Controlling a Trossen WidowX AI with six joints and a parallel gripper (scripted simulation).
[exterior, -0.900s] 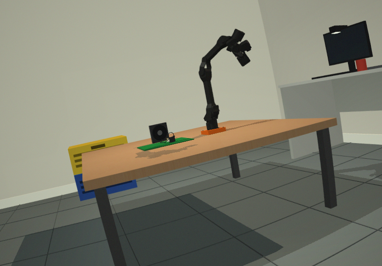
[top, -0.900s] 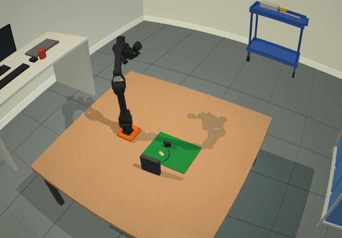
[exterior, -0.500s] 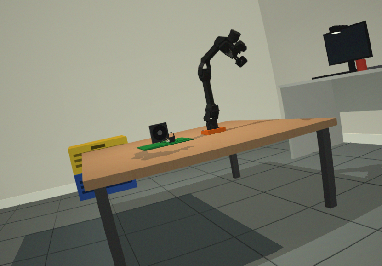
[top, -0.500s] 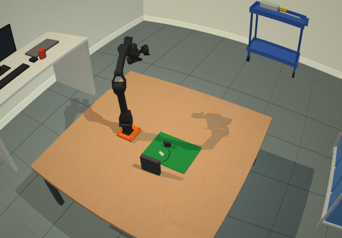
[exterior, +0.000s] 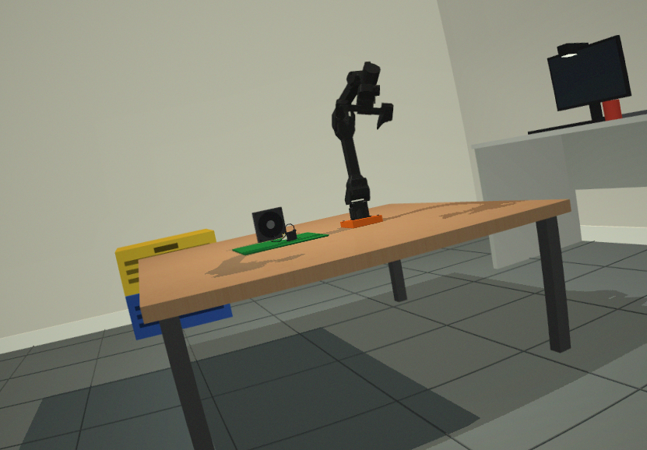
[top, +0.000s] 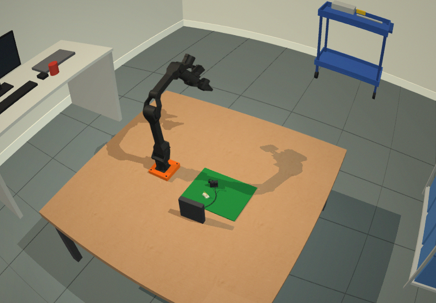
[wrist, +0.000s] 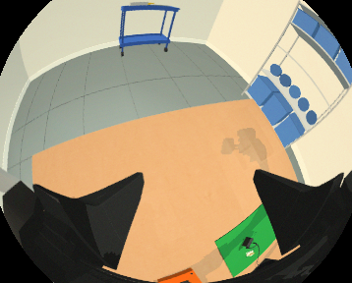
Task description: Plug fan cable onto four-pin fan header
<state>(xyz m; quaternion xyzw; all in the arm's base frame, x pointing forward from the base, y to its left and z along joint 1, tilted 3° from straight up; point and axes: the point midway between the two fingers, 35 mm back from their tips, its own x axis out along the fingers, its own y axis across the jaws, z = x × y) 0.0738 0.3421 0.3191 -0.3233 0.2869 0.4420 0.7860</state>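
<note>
My gripper tip is 210 mm short of the black fan plug, 310 mm to the left of it and 320 mm above it. Also, from my gripper tip: white four-pin fan header (210 mm ahead, 390 mm to the right, 340 mm below); green board (250 mm ahead, 340 mm to the right, 350 mm below); black fan (220 mm ahead, 530 mm to the right, 280 mm below).
</note>
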